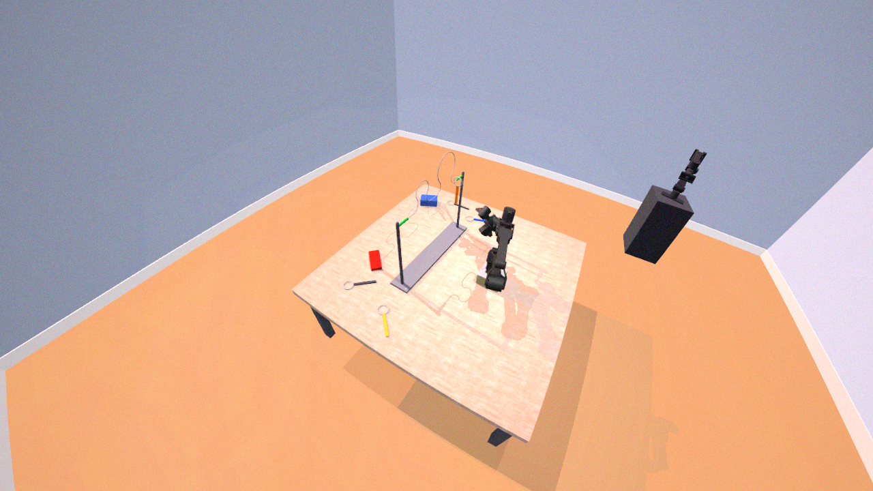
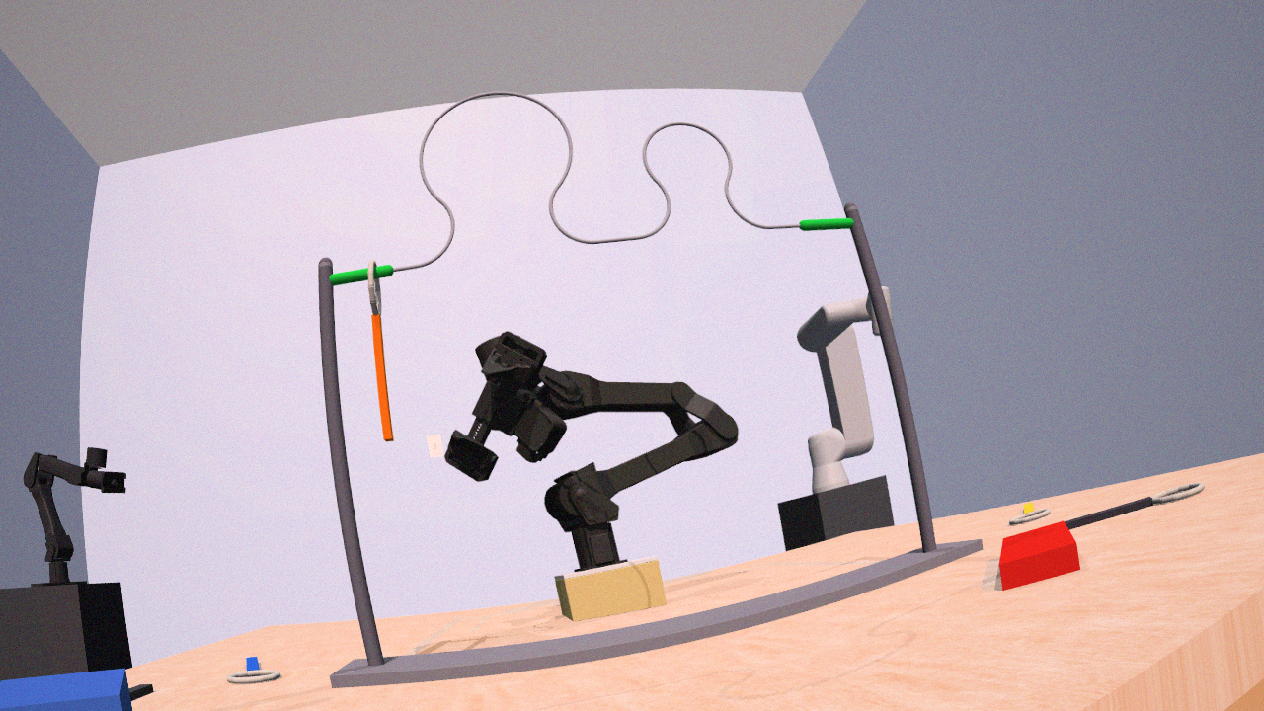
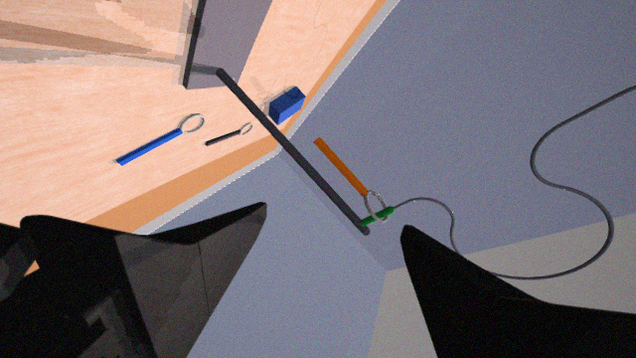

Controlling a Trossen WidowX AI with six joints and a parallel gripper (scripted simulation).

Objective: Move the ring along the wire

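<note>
Now: the wire rig 200 mm ahead of my gripper tip, 130 mm to the left of it and 10 mm above it. Round my gripper tip: orange-handled ring 170 mm ahead, 100 mm to the right, 40 mm above; blue block 470 mm ahead, 310 mm to the right, 260 mm below; blue-handled ring 300 mm to the right, 280 mm below, 90 mm ahead.
</note>
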